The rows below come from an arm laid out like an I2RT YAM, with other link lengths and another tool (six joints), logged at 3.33 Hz.
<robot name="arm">
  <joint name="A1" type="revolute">
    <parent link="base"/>
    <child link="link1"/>
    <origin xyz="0 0 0.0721" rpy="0 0 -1.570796"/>
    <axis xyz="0 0 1"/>
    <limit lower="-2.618" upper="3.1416"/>
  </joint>
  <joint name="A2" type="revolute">
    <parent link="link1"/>
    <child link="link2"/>
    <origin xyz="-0.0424 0.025 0.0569" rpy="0 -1.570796 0"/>
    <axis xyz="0 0 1"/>
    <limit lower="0" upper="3.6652"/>
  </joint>
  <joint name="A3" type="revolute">
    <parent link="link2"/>
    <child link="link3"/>
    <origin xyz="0 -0.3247 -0.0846" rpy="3.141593 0 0"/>
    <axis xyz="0 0 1"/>
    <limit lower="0" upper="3.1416"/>
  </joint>
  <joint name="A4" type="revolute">
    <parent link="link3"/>
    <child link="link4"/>
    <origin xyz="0.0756 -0.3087 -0.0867" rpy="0 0 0"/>
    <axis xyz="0 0 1"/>
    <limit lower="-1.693" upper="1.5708"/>
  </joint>
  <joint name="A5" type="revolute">
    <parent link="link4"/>
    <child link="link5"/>
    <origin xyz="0.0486 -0.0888 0.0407" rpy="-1.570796 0 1.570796"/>
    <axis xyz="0 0 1"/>
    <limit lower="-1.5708" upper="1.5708"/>
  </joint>
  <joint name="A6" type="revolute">
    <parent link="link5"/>
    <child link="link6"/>
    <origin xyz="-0.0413 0 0.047" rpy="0 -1.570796 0"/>
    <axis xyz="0 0 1"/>
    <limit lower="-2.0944" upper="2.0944"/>
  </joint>
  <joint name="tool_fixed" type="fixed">
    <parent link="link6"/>
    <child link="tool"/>
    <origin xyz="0.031 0.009 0.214" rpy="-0.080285 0 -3.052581"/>
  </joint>
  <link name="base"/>
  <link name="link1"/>
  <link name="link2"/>
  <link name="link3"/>
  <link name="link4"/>
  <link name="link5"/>
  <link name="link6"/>
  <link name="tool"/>
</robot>
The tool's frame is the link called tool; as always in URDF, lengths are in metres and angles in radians.
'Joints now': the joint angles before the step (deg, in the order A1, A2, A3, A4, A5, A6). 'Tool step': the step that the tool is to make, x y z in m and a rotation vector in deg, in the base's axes. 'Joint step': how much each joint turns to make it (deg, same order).
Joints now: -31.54, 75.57, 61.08, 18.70, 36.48, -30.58
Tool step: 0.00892, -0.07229, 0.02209, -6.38, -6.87, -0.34
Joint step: -8.01, 9.94, 2.90, 16.36, -7.73, -0.01
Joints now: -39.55, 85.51, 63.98, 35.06, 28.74, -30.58
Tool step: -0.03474, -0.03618, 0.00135, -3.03, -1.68, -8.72
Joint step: -2.55, 4.66, 0.62, 9.05, 5.60, -3.34
